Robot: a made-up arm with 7 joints. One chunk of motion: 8 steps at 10 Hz.
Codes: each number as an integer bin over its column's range. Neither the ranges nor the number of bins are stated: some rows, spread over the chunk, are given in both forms.
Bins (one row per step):
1: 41 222 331 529 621 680 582
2: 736 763 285 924 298 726 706
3: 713 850 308 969 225 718 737
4: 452 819 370 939 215 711 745
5: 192 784 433 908 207 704 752
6: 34 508 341 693 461 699 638
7: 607 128 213 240 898 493 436
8: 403 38 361 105 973 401 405
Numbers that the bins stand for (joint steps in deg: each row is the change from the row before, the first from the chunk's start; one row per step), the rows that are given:
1: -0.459 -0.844 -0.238 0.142 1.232 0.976 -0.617
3: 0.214 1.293 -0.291 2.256 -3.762 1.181 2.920
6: -0.466 0.129 -0.215 0.930 -0.786 1.078 0.661
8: -0.097 -1.471 -0.169 -1.895 5.672 -0.532 -4.657
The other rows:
2: 0.237 0.997 -0.344 2.040 -2.841 1.224 2.213
4: -0.048 1.187 -0.148 2.112 -3.888 1.143 3.103
5: -0.308 1.068 -0.003 1.963 -3.989 1.105 3.263
7: 0.108 -1.164 -0.510 -1.247 4.726 -0.035 -3.949

